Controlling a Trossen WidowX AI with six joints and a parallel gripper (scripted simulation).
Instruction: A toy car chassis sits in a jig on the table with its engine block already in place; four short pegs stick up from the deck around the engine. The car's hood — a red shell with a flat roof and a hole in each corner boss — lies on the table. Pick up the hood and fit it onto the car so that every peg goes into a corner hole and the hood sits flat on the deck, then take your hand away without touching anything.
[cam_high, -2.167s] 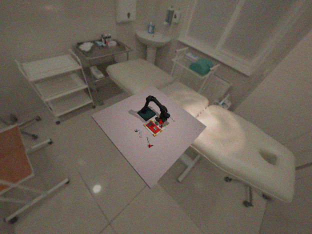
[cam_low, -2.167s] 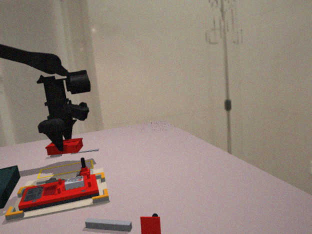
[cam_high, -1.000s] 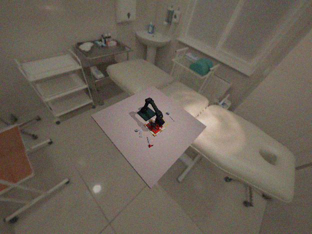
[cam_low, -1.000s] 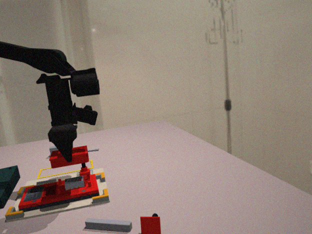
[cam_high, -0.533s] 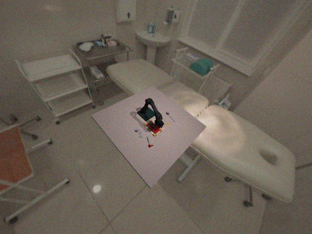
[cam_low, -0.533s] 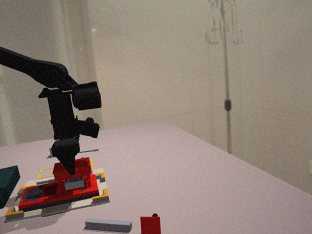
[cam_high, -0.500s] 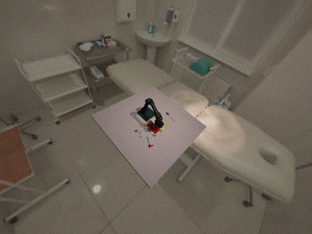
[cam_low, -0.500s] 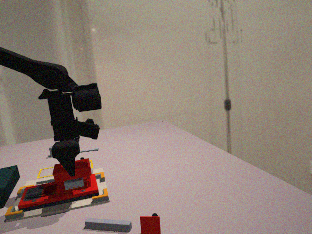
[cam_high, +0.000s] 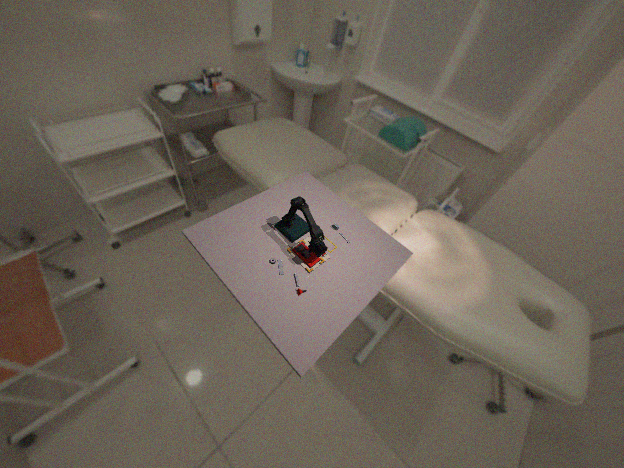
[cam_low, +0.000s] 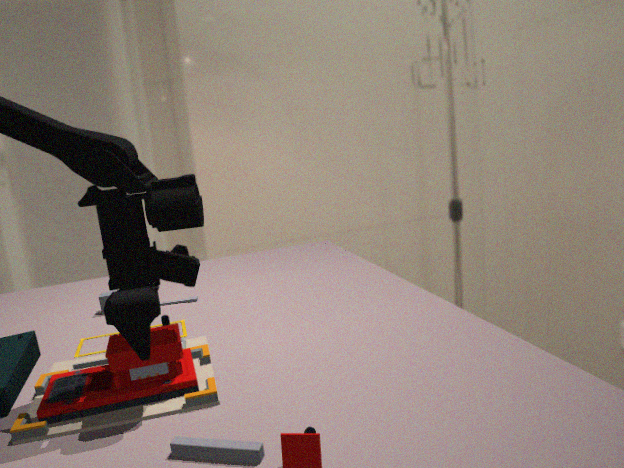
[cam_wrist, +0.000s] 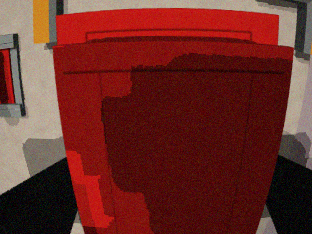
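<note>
The grey engine block is 30 mm below my gripper tip. Round my gripper tip: red hood (10 mm above).
</note>
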